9 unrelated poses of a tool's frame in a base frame.
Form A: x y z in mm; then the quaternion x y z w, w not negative.
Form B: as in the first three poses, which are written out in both.
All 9 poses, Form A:
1: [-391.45 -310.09 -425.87 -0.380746 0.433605 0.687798 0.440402]
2: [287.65 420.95 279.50 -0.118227 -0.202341 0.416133 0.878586]
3: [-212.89 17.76 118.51 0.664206 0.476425 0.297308 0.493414]
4: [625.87 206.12 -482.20 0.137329 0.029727 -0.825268 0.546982]
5: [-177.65 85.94 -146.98 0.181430 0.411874 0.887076 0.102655]
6: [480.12 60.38 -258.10 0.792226 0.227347 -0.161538 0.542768]
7: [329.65 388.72 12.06 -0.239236 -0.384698 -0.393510 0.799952]
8: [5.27 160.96 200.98 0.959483 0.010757 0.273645 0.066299]
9: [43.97 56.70 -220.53 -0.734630 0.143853 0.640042 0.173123]
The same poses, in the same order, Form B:
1: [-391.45 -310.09 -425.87 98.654 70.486 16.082]
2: [287.65 420.95 279.50 175.047 27.107 -124.358]
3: [-212.89 17.76 118.51 -23.278 109.652 85.420]
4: [625.87 206.12 -482.20 -134.250 16.155 21.322]
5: [-177.65 85.94 -146.98 59.625 53.496 107.172]
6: [480.12 60.38 -258.10 -90.562 111.015 57.414]
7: [329.65 388.72 12.06 121.930 53.875 -174.317]
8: [5.27 160.96 200.98 -12.977 147.293 165.738]
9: [43.97 56.70 -220.53 153.785 96.935 -4.056]
